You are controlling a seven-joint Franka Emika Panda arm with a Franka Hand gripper.
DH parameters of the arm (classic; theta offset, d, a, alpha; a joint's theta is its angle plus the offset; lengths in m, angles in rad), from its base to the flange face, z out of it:
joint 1: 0 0.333 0 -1.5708
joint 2: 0 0 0 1.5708
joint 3: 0 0.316 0.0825 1.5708
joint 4: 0 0 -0.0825 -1.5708
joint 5: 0 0.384 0 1.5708
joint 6: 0 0 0.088 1.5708
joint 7: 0 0.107 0 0
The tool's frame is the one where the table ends.
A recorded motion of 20 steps. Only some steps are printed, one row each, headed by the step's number.
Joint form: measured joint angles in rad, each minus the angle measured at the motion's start. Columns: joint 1, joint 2, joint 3, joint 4, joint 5, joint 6, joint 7.
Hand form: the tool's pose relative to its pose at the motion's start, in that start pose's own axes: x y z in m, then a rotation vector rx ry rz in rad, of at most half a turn. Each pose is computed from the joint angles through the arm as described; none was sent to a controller.
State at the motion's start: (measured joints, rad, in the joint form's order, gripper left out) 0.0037 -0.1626 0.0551 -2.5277 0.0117 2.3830 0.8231
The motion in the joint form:
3: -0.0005 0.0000 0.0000 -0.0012 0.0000 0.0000 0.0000
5: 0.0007 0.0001 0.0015 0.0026 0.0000 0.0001 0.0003
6: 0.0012 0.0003 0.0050 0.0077 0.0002 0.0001 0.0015
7: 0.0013 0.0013 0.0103 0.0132 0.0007 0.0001 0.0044
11: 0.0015 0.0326 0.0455 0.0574 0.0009 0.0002 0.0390
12: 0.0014 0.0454 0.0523 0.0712 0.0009 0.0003 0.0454
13: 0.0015 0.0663 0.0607 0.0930 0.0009 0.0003 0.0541
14: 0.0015 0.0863 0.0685 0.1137 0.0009 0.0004 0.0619
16: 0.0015 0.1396 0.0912 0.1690 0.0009 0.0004 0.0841
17: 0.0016 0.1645 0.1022 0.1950 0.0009 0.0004 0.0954
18: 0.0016 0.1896 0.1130 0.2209 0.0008 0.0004 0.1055
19: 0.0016 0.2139 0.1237 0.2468 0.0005 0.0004 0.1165
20: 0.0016 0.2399 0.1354 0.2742 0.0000 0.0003 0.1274
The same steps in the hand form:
3: -0.0001 0.0004 0.0005 -0.0009 -0.0008 0.0005
5: -0.0001 -0.0013 -0.0010 0.0018 0.0019 -0.0019
6: -0.0004 -0.0037 -0.0030 0.0052 0.0054 -0.0046
7: -0.0010 -0.0067 -0.0048 0.0083 0.0086 -0.0067
11: -0.0041 -0.0282 -0.0088 0.0172 0.0178 -0.0075
12: -0.0037 -0.0337 -0.0086 0.0186 0.0180 -0.0079
13: -0.0025 -0.0417 -0.0079 0.0204 0.0172 -0.0079
14: -0.0013 -0.0493 -0.0070 0.0224 0.0161 -0.0080
16: 0.0005 -0.0701 -0.0042 0.0286 0.0119 -0.0087
17: 0.0009 -0.0800 -0.0027 0.0321 0.0093 -0.0084
18: 0.0012 -0.0898 -0.0009 0.0357 0.0062 -0.0089
19: 0.0014 -0.0996 0.0006 0.0401 0.0033 -0.0085
20: 0.0013 -0.1100 0.0025 0.0448 -0.0005 -0.0092

